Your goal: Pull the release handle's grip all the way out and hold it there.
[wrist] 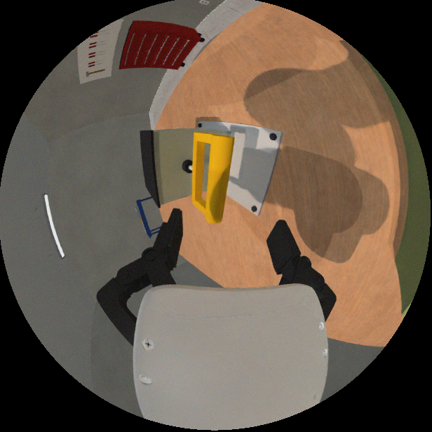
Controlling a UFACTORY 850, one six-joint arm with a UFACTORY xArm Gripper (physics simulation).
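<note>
The release handle's yellow grip (219,177) shows near the middle of the wrist view, a thick bar with an open frame on its left side. It stands in front of a pale greenish housing (172,172) with a dark edge and a black round knob (188,166). A light grey base plate (260,172) with dark bolts lies on the table to the right of the grip. My gripper (229,226) is open, its two black fingers wide apart just below the grip in the view. Nothing is between the fingertips. How far the grip is out, I cannot tell.
The wooden table (310,115) fills the right side, with dark shadows on it. A red slotted panel (159,46) and a white tool chart (99,54) are at the upper left. A blue frame (143,218) stands beyond the table edge, left of the fingers.
</note>
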